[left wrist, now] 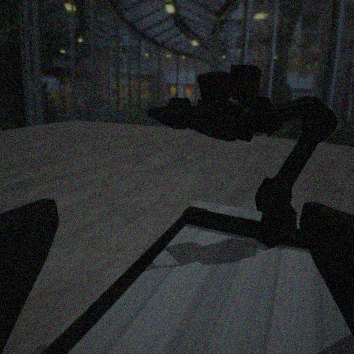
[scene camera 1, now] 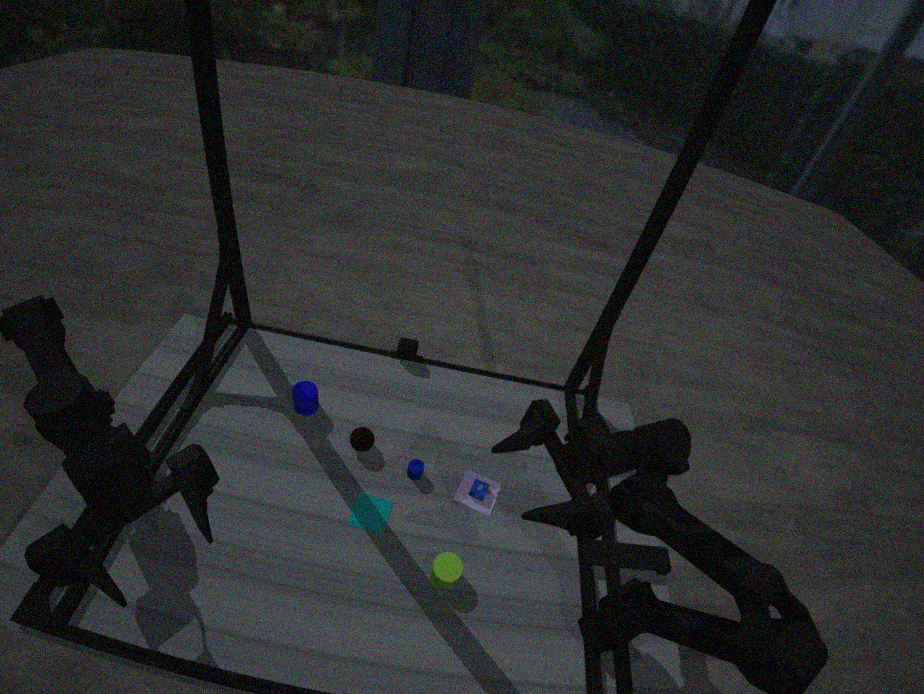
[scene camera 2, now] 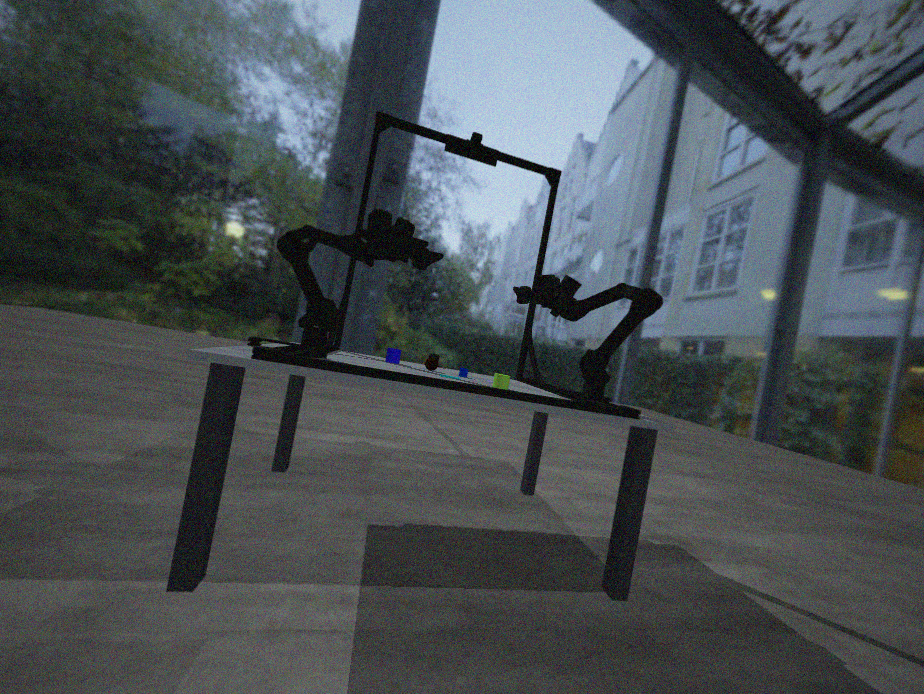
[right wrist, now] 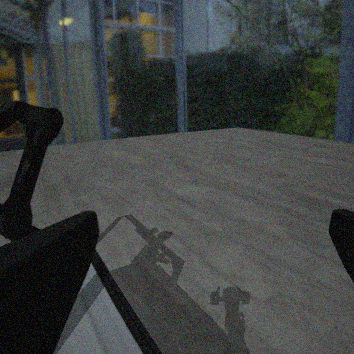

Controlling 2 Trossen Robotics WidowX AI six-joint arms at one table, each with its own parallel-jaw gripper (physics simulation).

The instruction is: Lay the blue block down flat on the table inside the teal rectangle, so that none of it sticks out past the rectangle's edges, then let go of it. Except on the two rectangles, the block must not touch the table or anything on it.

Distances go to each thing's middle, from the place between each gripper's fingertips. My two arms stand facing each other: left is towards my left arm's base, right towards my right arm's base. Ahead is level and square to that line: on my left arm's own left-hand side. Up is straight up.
Labels:
I see the teal rectangle (scene camera 1: pixel 370 513) 34 cm below my right hand, 27 cm behind it and 12 cm to the left of it. Also, from my right hand: green cylinder (scene camera 1: pixel 447 567) (32 cm below, 28 cm to the left, 20 cm behind).
The green cylinder is 10 mm ahead of my left hand, 20 mm to the right of it and 320 mm below it. From my left hand the other things lie so: teal rectangle 60 mm behind, 180 mm to the right, 340 mm below.

